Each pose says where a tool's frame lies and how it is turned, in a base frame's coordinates. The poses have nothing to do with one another.
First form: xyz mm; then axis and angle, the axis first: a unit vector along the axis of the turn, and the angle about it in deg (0 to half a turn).
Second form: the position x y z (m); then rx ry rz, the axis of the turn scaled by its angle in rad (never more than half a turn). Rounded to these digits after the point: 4 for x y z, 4 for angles.
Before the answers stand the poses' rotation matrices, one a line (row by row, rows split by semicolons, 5 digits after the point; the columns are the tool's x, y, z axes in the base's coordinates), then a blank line. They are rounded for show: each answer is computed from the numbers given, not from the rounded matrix.
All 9 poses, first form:
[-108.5 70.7 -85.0 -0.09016 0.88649 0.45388 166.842]
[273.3 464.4 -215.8 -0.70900 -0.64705 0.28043 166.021]
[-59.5 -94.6 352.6 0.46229 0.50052 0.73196 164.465]
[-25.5 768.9 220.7 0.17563 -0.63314 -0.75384 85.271]
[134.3 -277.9 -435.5 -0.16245 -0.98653 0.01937 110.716]
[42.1 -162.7 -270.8 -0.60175 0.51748 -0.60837 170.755]
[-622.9 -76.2 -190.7 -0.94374 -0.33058 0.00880 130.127]
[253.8 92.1 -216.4 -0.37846 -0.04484 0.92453 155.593]
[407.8 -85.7 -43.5 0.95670 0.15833 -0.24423 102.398]
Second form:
-0.95770 -0.26107 0.12103; -0.05443 0.57735 0.81468; -0.28257 0.77363 -0.56714
0.02009 0.83619 -0.54807; 0.97168 -0.14543 -0.18626; -0.23546 -0.52880 -0.81543
-0.54385 0.25828 0.79845; 0.65036 -0.47158 0.59552; 0.53034 0.84315 0.08849
0.11075 0.64925 -0.75247; -0.85331 0.45027 0.26291; 0.50951 0.61298 0.60387
-0.31801 0.19883 -0.92700; 0.23507 0.96377 0.12608; 0.91848 -0.17781 -0.35323
-0.26751 -0.52100 0.81055; -0.71648 -0.45492 -0.52887; 0.64428 -0.72222 -0.25159
0.82016 0.50632 -0.26642; 0.51977 -0.46477 0.71681; 0.23911 -0.72638 -0.64436
-0.63697 -0.34961 -0.68706; 0.41445 -0.90679 0.07718; -0.65000 -0.23559 0.72249
0.89709 0.42253 -0.12918; -0.05454 -0.18425 -0.98137; -0.43846 0.88742 -0.14225

[-0.1085 0.0707 -0.0850 -0.2625 2.5814 1.3217]
[0.2733 0.4644 -0.2158 -2.0544 -1.8749 0.8126]
[-0.0595 -0.0946 0.3526 1.3270 1.4367 2.1011]
[-0.0255 0.7689 0.2207 0.2614 -0.9423 -1.1219]
[0.1343 -0.2779 -0.4355 -0.3139 -1.9063 0.0374]
[0.0421 -0.1627 -0.2708 -1.7934 1.5422 -1.8131]
[-0.6229 -0.0762 -0.1907 -2.1434 -0.7508 0.0200]
[0.2538 0.0921 -0.2164 -1.0278 -0.1218 2.5107]
[0.4078 -0.0857 -0.0435 1.7098 0.2830 -0.4365]

